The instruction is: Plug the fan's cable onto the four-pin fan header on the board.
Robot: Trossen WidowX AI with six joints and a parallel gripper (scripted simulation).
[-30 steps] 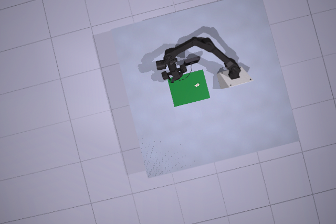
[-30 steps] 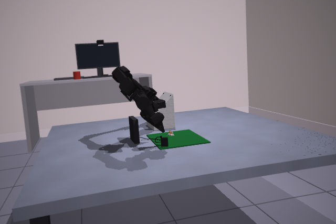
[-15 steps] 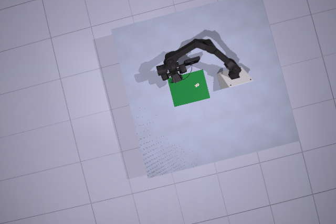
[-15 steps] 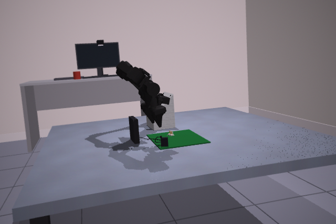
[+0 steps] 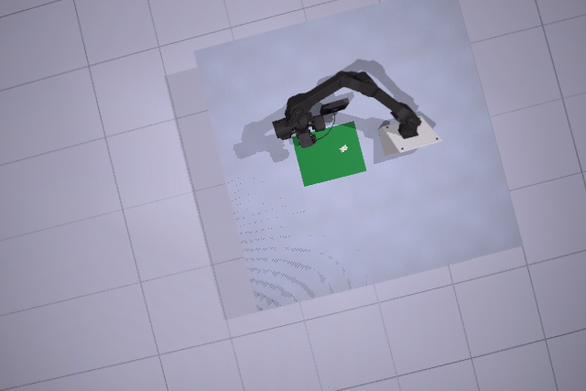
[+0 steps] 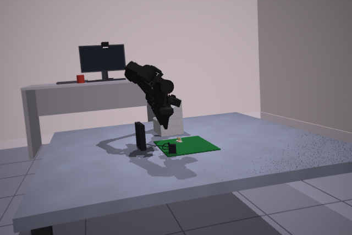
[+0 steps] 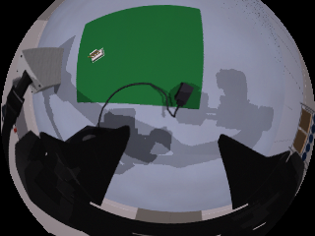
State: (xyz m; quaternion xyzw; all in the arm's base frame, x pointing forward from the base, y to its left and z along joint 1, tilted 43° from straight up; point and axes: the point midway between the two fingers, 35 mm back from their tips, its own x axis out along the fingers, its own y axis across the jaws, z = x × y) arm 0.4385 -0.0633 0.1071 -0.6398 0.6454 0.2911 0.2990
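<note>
My gripper tip is now 1 cm short of the black fan plug, 3 cm to the right of it and 10 cm above it. From my gripper tip the other things lie so: four-pin header: 18 cm behind, 11 cm to the left, 12 cm below; then black fan: 17 cm behind, 7 cm to the right, 6 cm below; then green board: 10 cm behind, 12 cm to the left, 13 cm below.
</note>
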